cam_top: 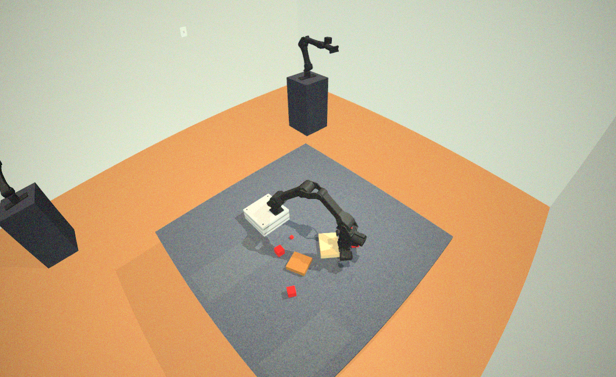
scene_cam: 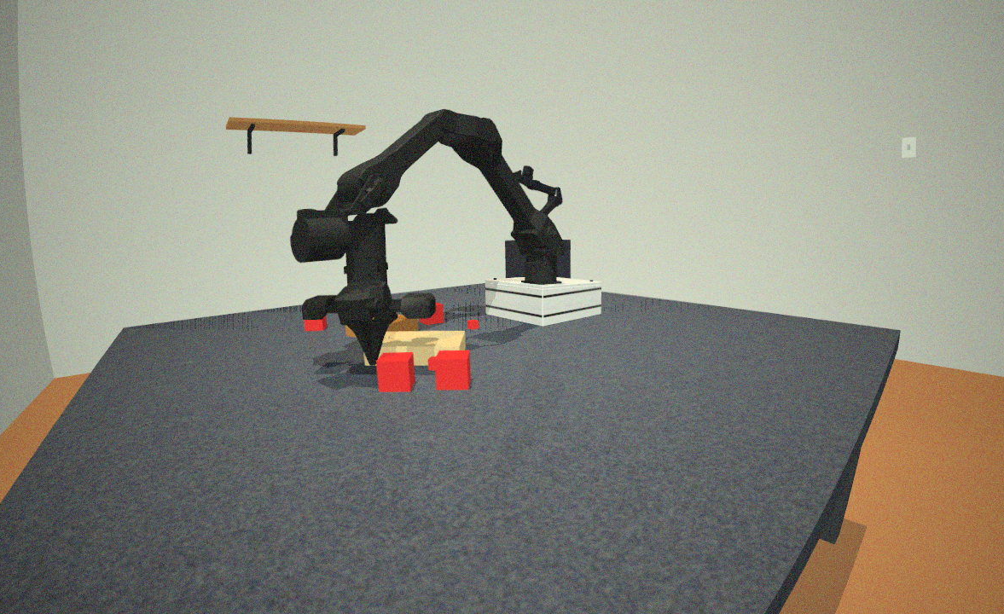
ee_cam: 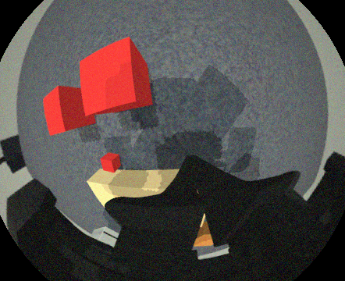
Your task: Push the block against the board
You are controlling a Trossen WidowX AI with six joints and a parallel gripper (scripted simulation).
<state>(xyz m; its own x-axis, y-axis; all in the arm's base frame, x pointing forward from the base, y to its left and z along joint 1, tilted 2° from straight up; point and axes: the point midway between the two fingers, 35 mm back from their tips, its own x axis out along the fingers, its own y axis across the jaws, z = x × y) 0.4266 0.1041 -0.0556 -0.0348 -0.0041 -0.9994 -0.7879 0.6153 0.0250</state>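
Right now the cream board is 80 mm behind my gripper tip, 20 mm to the right of it and 10 mm above it. Also, from my gripper tip: square block (100 mm behind, 220 mm to the right, 10 mm above).
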